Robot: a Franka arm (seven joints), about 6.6 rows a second.
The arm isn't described. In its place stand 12 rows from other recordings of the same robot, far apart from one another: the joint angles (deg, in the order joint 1, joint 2, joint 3, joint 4, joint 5, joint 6, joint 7), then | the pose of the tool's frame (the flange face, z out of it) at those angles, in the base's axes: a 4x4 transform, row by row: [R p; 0 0 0 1], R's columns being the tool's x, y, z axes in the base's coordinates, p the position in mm.
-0.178, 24.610, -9.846, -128.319, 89.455, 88.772, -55.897 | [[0.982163 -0.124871 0.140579 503.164], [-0.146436 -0.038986 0.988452 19.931], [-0.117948 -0.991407 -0.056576 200.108], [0 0 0 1]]
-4.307, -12.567, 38.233, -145.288, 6.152, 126.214, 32.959 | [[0.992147 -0.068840 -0.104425 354.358], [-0.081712 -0.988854 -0.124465 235.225], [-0.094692 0.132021 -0.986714 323.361], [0 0 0 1]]
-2.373, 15.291, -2.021, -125.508, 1.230, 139.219, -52.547 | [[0.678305 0.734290 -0.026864 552.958], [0.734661 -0.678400 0.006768 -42.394], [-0.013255 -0.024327 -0.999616 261.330], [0 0 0 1]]
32.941, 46.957, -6.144, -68.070, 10.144, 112.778, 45.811 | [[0.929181 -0.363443 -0.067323 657.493], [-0.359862 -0.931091 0.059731 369.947], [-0.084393 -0.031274 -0.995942 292.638], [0 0 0 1]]
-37.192, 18.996, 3.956, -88.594, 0.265, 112.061, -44.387 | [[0.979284 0.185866 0.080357 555.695], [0.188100 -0.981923 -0.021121 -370.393], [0.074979 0.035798 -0.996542 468.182], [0 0 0 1]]
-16.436, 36.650, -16.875, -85.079, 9.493, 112.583, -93.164 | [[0.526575 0.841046 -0.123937 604.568], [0.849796 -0.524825 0.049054 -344.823], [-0.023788 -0.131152 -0.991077 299.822], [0 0 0 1]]
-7.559, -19.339, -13.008, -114.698, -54.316, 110.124, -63.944 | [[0.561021 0.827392 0.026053 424.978], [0.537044 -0.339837 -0.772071 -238.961], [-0.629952 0.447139 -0.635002 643.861], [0 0 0 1]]
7.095, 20.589, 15.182, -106.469, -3.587, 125.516, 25.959 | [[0.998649 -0.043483 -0.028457 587.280], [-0.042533 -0.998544 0.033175 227.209], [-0.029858 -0.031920 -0.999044 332.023], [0 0 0 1]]
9.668, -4.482, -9.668, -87.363, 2.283, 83.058, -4.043 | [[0.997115 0.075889 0.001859 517.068], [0.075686 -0.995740 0.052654 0.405], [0.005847 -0.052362 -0.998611 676.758], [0 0 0 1]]
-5.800, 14.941, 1.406, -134.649, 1.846, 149.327, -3.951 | [[0.999337 -0.036317 -0.002512 512.673], [-0.036250 -0.999078 0.023022 -39.788], [-0.003345 -0.022915 -0.999732 220.263], [0 0 0 1]]
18.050, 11.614, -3.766, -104.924, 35.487, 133.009, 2.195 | [[0.969204 -0.084592 0.231274 617.967], [-0.190406 -0.852999 0.485940 170.782], [0.156170 -0.515011 -0.842837 453.653], [0 0 0 1]]
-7.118, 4.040, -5.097, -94.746, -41.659, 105.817, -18.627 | [[0.964355 0.263856 0.020003 575.757], [0.210236 -0.718086 -0.663440 -176.563], [-0.160689 0.643997 -0.747962 590.081], [0 0 0 1]]
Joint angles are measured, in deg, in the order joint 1, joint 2, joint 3, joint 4, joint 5, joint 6, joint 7. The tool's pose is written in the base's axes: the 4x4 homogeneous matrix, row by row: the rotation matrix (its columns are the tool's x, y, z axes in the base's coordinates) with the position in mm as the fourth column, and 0 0 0 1 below. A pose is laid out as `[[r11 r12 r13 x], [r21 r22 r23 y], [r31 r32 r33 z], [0 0 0 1]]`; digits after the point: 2 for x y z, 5 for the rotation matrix.
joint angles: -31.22, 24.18, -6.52, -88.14, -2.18, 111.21, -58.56
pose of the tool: [[0.92358 0.37824 -0.06279 540.08], [0.37520 -0.92530 -0.05517 -408.22], [-0.07897 0.02739 -0.99650 411.00], [0 0 0 1]]
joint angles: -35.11, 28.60, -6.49, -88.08, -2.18, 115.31, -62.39
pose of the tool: [[0.92064 0.38341 -0.07361 521.29], [0.38027 -0.92334 -0.05323 -450.85], [-0.08838 0.02101 -0.99587 365.15], [0 0 0 1]]
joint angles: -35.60, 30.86, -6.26, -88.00, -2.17, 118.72, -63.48
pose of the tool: [[0.91442 0.40058 -0.05803 525.13], [0.39674 -0.91544 -0.06755 -457.96], [-0.08019 0.03875 -0.99603 343.59], [0 0 0 1]]
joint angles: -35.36, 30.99, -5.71, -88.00, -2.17, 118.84, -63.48
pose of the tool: [[0.90955 0.41199 -0.05459 530.95], [0.40855 -0.91047 -0.06427 -451.58], [-0.07618 0.03616 -0.99644 341.89], [0 0 0 1]]
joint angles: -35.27, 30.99, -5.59, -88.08, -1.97, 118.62, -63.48
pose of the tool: [[0.90892 0.41321 -0.05588 531.98], [0.41022 -0.91015 -0.05789 -449.25], [-0.07478 0.02970 -0.99676 340.83], [0 0 0 1]]
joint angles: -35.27, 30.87, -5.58, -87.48, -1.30, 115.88, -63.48
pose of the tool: [[0.91080 0.40570 -0.07650 530.13], [0.40482 -0.91399 -0.02742 -446.90], [-0.08105 -0.00599 -0.99669 342.99], [0 0 0 1]]
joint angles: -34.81, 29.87, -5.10, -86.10, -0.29, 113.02, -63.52
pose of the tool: [[0.90881 0.41138 -0.06945 537.06], [0.41196 -0.91118 -0.00639 -437.34], [-0.06590 -0.02281 -0.99757 361.73], [0 0 0 1]]
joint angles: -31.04, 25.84, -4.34, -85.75, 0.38, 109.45, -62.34
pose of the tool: [[0.88830 0.45705 -0.04498 561.73], [0.45747 -0.88923 -0.00115 -388.99], [-0.04052 -0.01955 -0.99899 407.36], [0 0 0 1]]
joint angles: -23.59, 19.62, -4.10, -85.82, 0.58, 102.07, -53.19
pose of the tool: [[0.90080 0.43035 -0.05792 585.25], [0.43178 -0.90187 0.01424 -299.39], [-0.04611 -0.03783 -0.99822 468.73], [0 0 0 1]]
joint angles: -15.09, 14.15, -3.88, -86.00, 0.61, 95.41, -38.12
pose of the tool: [[0.94196 0.32615 -0.07958 596.15], [0.32869 -0.94420 0.02095 -199.20], [-0.06831 -0.04589 -0.99661 519.18], [0 0 0 1]]
